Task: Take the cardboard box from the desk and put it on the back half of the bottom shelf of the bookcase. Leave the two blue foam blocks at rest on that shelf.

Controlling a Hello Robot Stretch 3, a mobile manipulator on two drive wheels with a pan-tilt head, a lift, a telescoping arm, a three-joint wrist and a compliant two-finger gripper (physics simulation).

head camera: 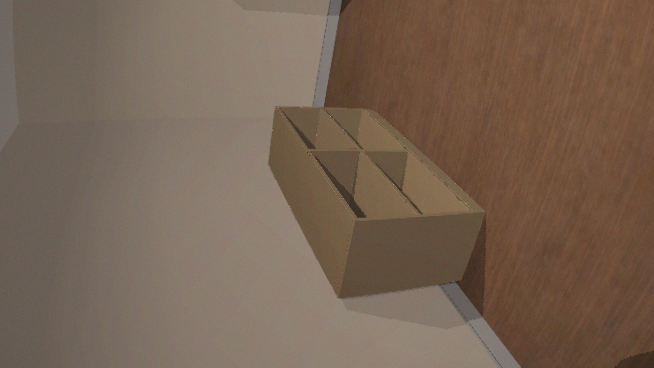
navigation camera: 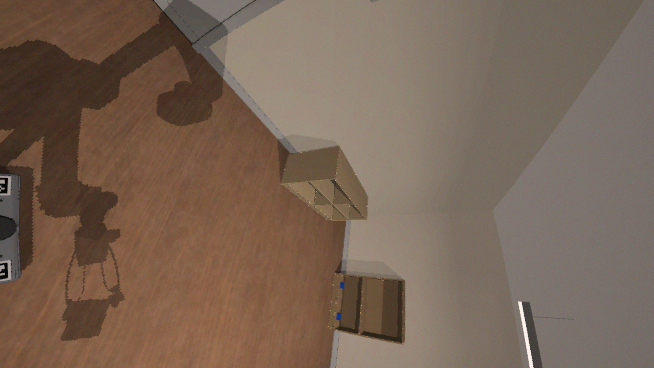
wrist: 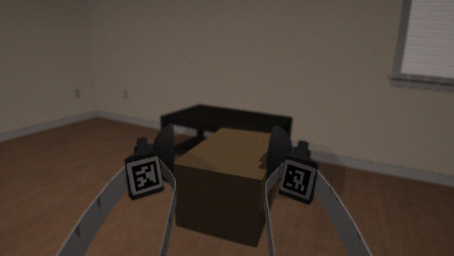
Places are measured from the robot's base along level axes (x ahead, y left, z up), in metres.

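Where they show: gripper, fingertip midpoint: (wrist: 224,145).
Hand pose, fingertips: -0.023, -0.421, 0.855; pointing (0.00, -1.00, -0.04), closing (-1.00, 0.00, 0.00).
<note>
Each offset is from my fingertips to the centre of the thing, as dx, dy, dz. "pt": to the spot under its first point. Level surfaces: height alone.
My gripper (wrist: 224,145) is shut on the brown cardboard box @[-0.010, -0.002, -0.027] (wrist: 220,202) in the wrist view, with a fingertip pad at each side. The box is held above the wooden floor. The bookcase (navigation camera: 402,320) stands against the wall at the lower right of the navigation view, which is turned on its side. Two blue foam blocks (navigation camera: 342,285) (navigation camera: 338,316) rest apart on its bottom shelf, near the floor. The back of that shelf is too small to make out. The desk cannot be made out in these views.
A shelf unit with four compartments @[pt +1.723, +0.757, -0.516] (head camera: 410,250) (navigation camera: 312,165) stands by the wall near the bookcase. A low black table @[dz -0.405] (wrist: 240,117) is beyond the box. My base (navigation camera: 11,220) shows at the left edge, with the robot's shadow on the floor. A window (wrist: 430,40) is at the upper right.
</note>
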